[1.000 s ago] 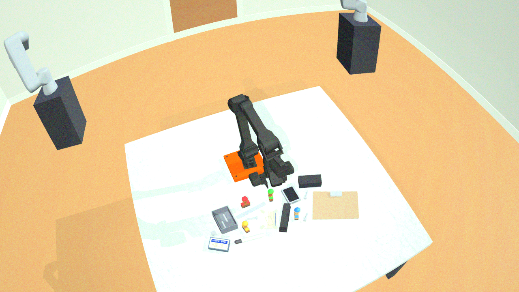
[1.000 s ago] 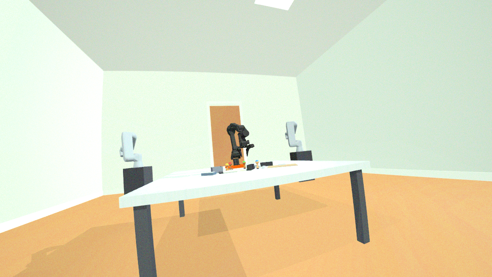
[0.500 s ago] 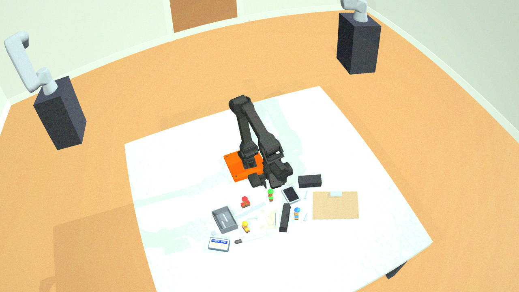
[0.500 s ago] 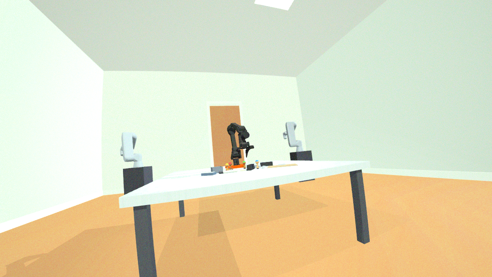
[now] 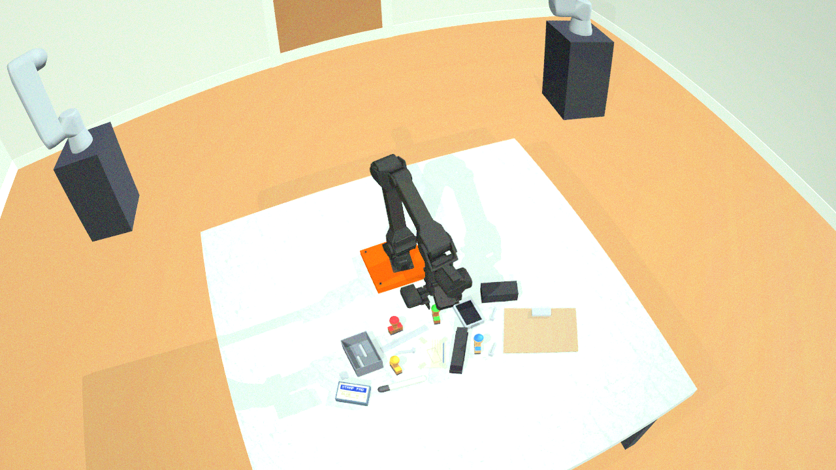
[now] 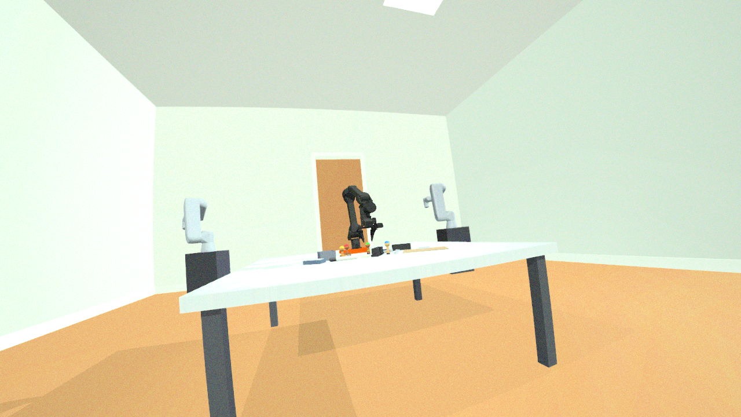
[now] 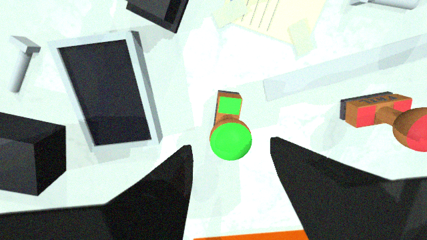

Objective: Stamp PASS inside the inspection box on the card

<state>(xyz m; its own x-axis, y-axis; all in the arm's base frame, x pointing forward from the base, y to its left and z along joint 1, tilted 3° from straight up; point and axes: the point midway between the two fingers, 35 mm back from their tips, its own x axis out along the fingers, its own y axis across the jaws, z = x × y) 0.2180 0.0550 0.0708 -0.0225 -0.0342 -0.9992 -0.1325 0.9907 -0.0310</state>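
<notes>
The green-capped wooden stamp lies 5 cm below my gripper tip. Round my gripper tip: ink pad (1 cm ahead, 9 cm to the left, 6 cm below); red-knobbed stamp (1 cm ahead, 12 cm to the right, 5 cm below); cream card (11 cm ahead, 4 cm to the right, 7 cm below).
</notes>
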